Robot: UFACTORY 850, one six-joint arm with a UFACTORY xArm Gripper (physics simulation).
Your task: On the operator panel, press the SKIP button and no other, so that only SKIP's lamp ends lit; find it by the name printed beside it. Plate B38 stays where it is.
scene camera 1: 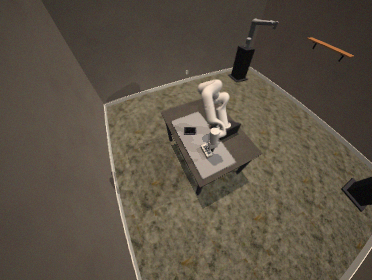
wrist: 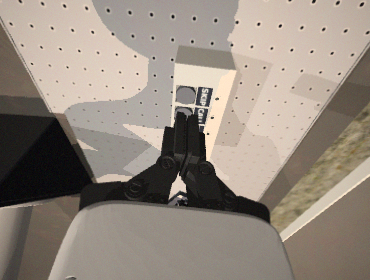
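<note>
The operator panel (scene camera 1: 205,150) (wrist: 186,74) is a pale raised block. In the wrist view, the SKIP button (wrist: 185,94) is a grey round disc near the panel's far end, with the white-on-dark SKIP label (wrist: 204,97) beside it. A second round button (wrist: 183,110) sits below it beside the CALL label (wrist: 201,116). My gripper (wrist: 183,125) is shut and empty; its tips overlap the lower part of that second button in the view, and the gap to it cannot be told. Small dark dots (wrist: 217,99) lie beside the labels. The fingers hide the panel's nearer part. Plate B38 cannot be identified.
A light perforated board (scene camera 1: 220,164) (wrist: 280,55) lies under the panel on the dark table (scene camera 1: 245,148). A small black tray-like object (scene camera 1: 190,130) lies on the board farther from the arm's tool. A black block (wrist: 40,155) stands at the left in the wrist view.
</note>
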